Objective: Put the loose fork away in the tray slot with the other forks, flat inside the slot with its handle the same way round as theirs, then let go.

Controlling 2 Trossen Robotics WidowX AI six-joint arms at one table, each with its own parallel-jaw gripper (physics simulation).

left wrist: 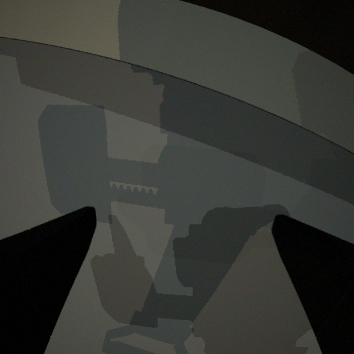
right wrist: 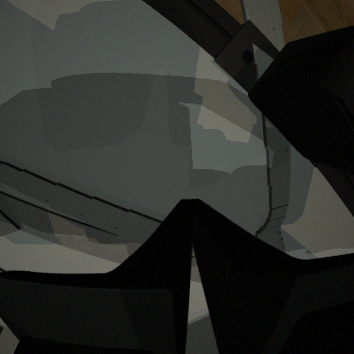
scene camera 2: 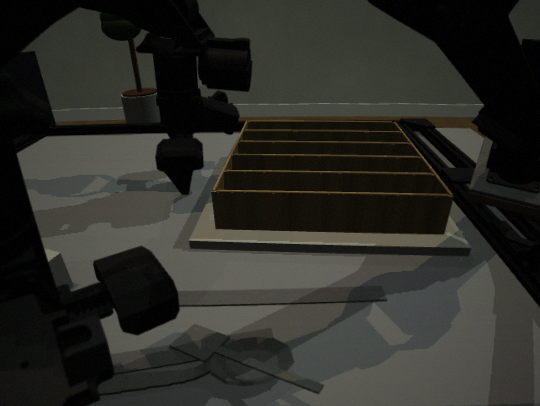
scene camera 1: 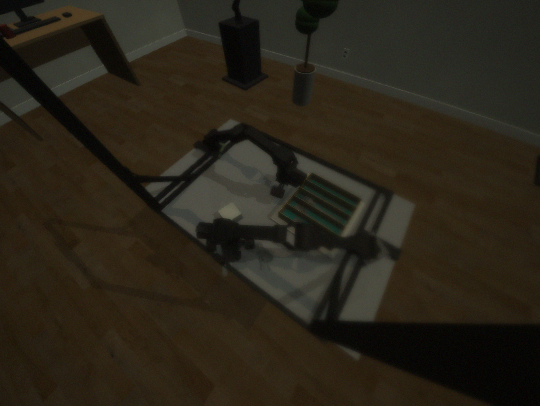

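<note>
The divided tray point(scene camera 1: 294, 194) point(scene camera 2: 330, 212) stands at the centre right, its slots running side by side. Flat dark utensils lie low on the table: a straight strip point(scene camera 2: 280, 296), a crossing thin handle point(scene camera 2: 270, 371) and a long strip point(right wrist: 65, 197) in the right wrist view. I cannot tell which is the loose fork; their outlines are dim. The forks in the tray cannot be made out. My right gripper point(scene camera 1: 227, 247) point(right wrist: 189, 207) is shut and empty, low over the utensils, its tips hidden in scene camera 2. My left gripper point(scene camera 2: 180, 172) point(left wrist: 186, 220) is open and empty left of the tray.
The tray rests on a pale board point(scene camera 2: 330, 240). A small pale block point(scene camera 1: 229, 213) point(scene camera 2: 61, 270) lies beyond the right gripper. The right arm crosses in front of the tray in scene camera 1. A dark frame point(scene camera 1: 382, 212) runs round the table. Dark shadows cover much of the white top.
</note>
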